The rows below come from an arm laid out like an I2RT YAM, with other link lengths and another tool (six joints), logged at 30 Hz.
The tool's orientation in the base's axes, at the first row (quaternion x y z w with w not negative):
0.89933 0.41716 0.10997 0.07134
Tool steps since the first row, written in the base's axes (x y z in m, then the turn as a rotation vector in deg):
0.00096 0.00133 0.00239 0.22 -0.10 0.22
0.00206 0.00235 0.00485 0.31 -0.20 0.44
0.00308 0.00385 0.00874 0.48 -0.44 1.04
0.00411 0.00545 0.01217 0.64 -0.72 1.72
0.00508 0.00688 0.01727 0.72 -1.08 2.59
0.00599 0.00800 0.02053 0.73 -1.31 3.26
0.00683 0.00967 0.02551 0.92 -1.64 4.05
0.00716 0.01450 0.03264 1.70 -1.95 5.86
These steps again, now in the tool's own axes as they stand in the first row. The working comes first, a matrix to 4 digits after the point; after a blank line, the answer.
The tool's axes in the first row as the columns of a matrix, in the base's axes (used below as rounded here):
0.6278 0.7346 0.2573
0.7660 -0.6418 -0.0366
0.1383 0.2201 -0.9656

0.00195 0.00038 -0.00211 0.09 0.27 -0.15
0.00376 0.00107 -0.00424 0.10 0.45 -0.34
0.00609 0.00172 -0.00779 0.11 0.86 -0.86
0.00844 0.00220 -0.01089 0.09 1.31 -1.47
0.01085 0.00312 -0.01562 -0.02 1.79 -2.28
0.01273 0.00378 -0.01858 -0.09 2.09 -2.91
0.01522 0.00443 -0.02323 -0.12 2.62 -3.61
0.02012 0.00314 -0.03021 0.38 3.79 -5.15

